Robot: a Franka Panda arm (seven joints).
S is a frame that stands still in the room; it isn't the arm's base.
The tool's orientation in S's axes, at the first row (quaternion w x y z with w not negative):
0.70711, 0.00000, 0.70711, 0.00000
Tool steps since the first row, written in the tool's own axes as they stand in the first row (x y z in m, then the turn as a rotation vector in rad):
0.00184, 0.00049, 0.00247, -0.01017, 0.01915, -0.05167
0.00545, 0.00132, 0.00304, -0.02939, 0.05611, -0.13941
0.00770, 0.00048, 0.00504, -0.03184, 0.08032, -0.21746
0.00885, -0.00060, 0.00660, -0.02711, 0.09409, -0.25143
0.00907, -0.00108, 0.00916, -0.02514, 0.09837, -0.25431
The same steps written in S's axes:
0.00247, 0.00049, -0.00184, -0.05167, 0.01915, 0.01017
0.00304, 0.00132, -0.00545, -0.13941, 0.05611, 0.02939
0.00504, 0.00048, -0.00770, -0.21746, 0.08032, 0.03184
0.00660, -0.00060, -0.00885, -0.25143, 0.09409, 0.02711
0.00916, -0.00108, -0.00907, -0.25431, 0.09837, 0.02514

